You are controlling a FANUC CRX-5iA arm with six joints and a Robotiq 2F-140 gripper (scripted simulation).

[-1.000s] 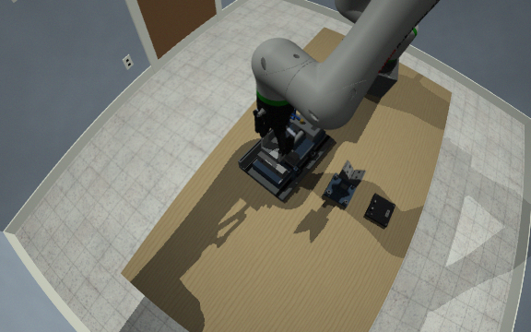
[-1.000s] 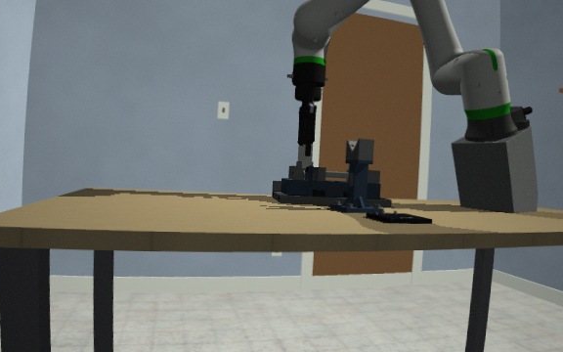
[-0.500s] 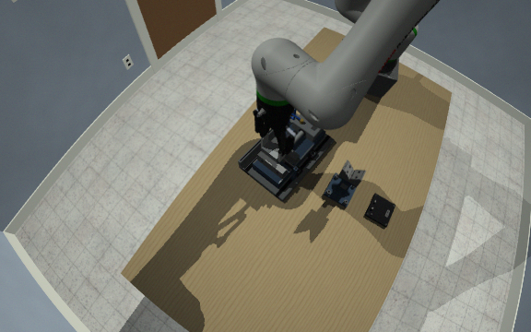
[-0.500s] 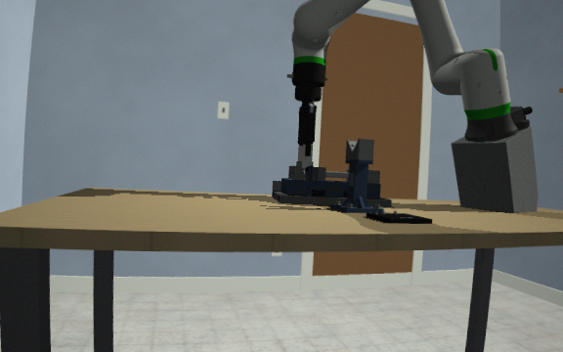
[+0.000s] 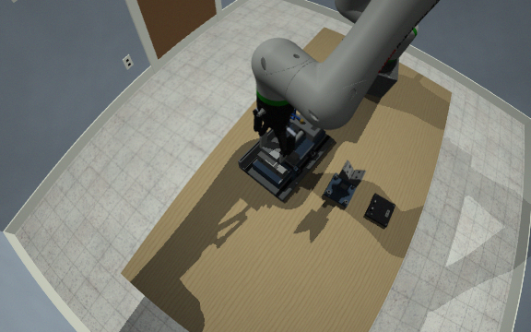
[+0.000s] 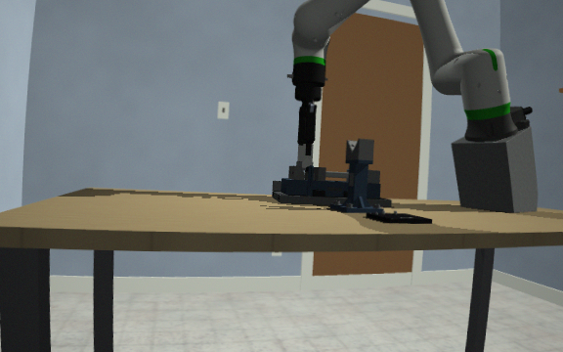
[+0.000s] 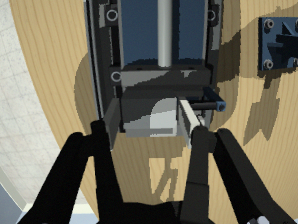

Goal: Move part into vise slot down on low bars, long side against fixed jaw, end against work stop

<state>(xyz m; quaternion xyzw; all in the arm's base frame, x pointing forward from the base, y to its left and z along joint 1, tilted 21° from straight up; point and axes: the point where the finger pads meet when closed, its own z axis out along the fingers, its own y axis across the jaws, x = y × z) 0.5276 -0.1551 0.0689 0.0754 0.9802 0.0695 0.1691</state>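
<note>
Now: the part 3 cm below my hand. Round my hand: moving jaw: 3 cm behind, 2 cm to the left, 4 cm below; then air cylinder rod: 8 cm behind, 3 cm to the left, 4 cm below; then work stop rod: 1 cm ahead, 7 cm to the left, 3 cm below.
</note>
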